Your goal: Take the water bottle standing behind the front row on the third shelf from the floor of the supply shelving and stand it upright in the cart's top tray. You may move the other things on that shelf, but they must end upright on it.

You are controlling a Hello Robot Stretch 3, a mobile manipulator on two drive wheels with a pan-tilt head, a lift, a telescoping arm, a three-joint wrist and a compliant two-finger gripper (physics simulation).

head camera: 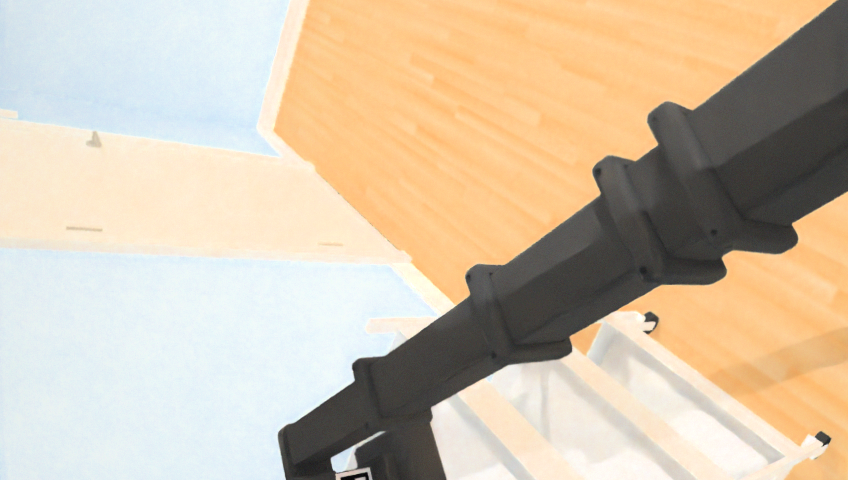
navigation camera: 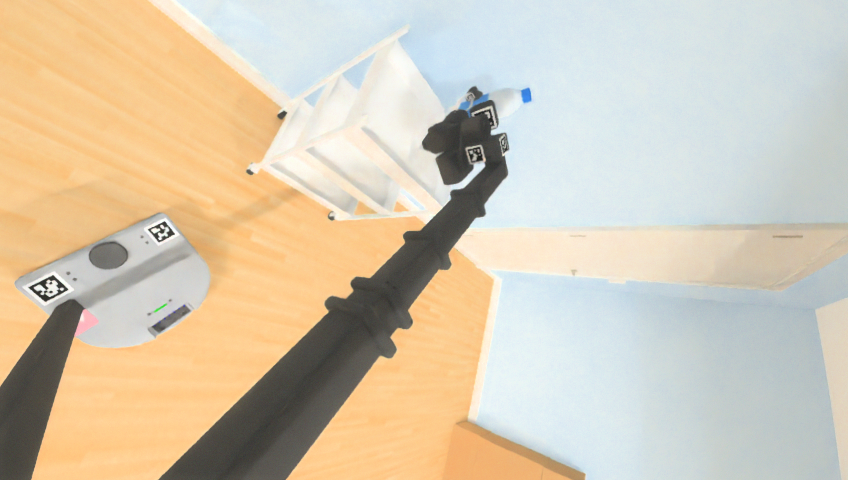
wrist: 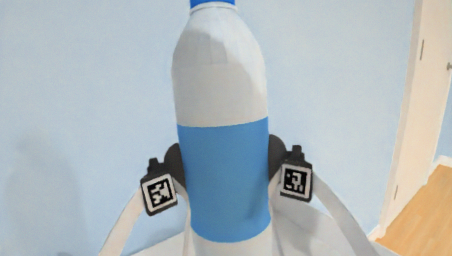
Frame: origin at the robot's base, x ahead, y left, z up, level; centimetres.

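Seen in the pictures: robot's base at its link origin: (navigation camera: 110, 254).
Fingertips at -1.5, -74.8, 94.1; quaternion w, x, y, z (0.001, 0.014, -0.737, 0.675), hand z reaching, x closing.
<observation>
Offsets run from my fingertips to a thing's middle, as dx, dy, dz. "pt": to the spot under its first point. Level surfaces: height alone.
The water bottle @[+0.0, +1.8, +2.1] (navigation camera: 508, 102) (wrist: 225, 175), clear-white with a blue label and blue cap, stands upright between the fingertips. My gripper (navigation camera: 476, 105) (wrist: 225, 156) is shut on it at the label. The bottle's base is hidden in the navigation view and cut off in the wrist view. The cart's white top tray @[dz -27.7] (navigation camera: 398, 89) (wrist: 306, 227) shows behind and below the bottle in the wrist view. In the navigation view the gripper overlaps the tray's wall-side end; the gap between bottle and tray cannot be told. The supply shelving does not show.
The white cart @[pt -8.5, +13.8, -23.9] (head camera: 511, 431) (navigation camera: 392, 168) stands on casters by the blue wall (navigation camera: 624, 118). My extended arm (head camera: 553, 291) (navigation camera: 357, 321) crosses over the cart's near corner. A pale door (head camera: 178, 196) (navigation camera: 654, 249) is beside it. An orange-brown furniture top (navigation camera: 511, 455) shows at the bottom.
</observation>
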